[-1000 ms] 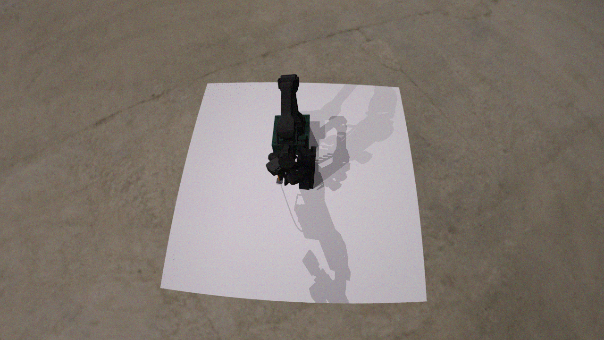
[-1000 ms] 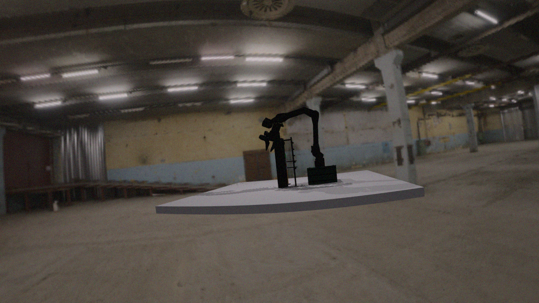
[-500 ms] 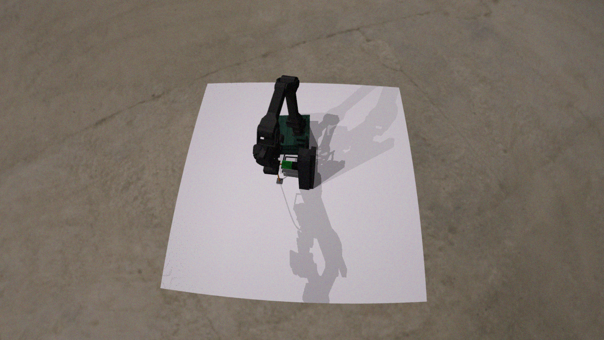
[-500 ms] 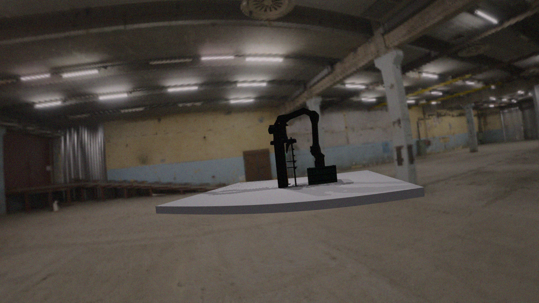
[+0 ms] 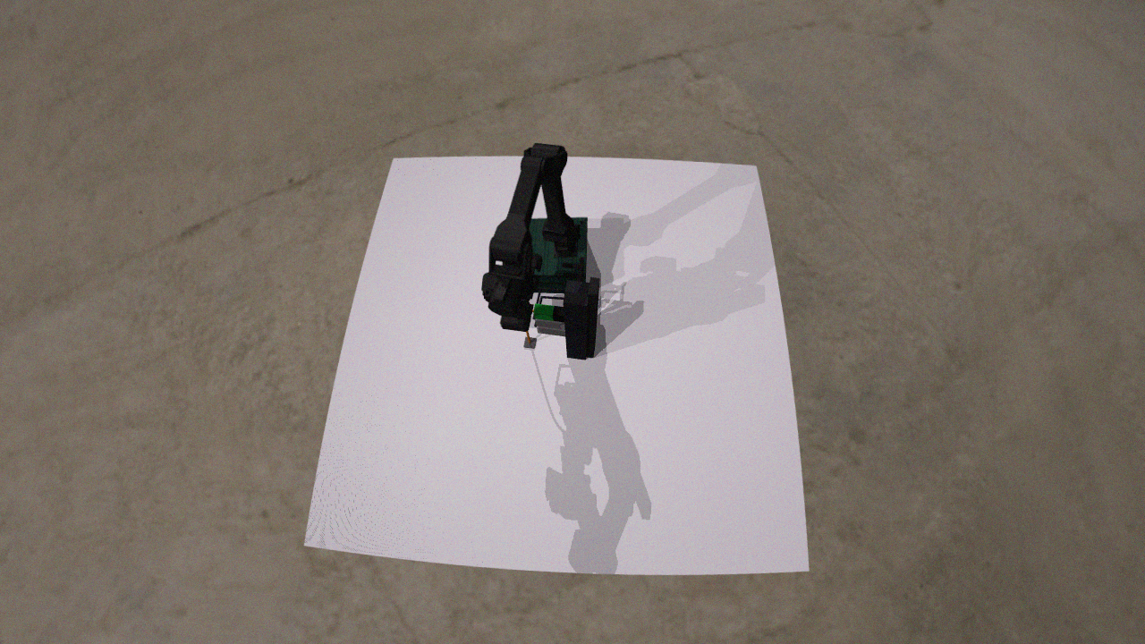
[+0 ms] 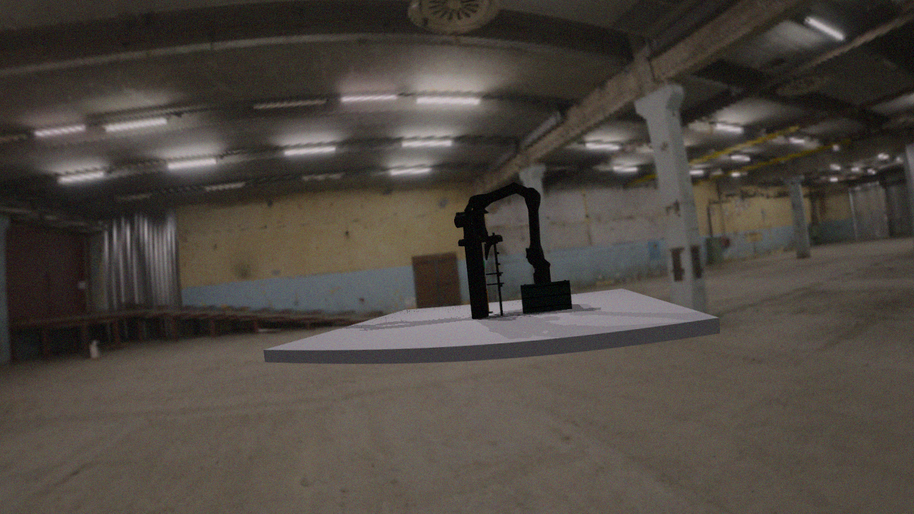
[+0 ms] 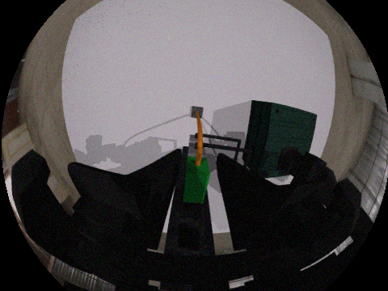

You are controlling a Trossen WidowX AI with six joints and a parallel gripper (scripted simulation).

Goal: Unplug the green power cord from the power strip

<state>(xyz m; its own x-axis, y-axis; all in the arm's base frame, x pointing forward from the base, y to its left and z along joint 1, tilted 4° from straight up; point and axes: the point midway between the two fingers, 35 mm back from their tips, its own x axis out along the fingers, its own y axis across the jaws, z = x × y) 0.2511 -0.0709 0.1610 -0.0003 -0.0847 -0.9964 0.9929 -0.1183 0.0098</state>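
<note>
Right now my gripper tip is 60 mm to the right of the green plug and 10 mm above it.
</note>
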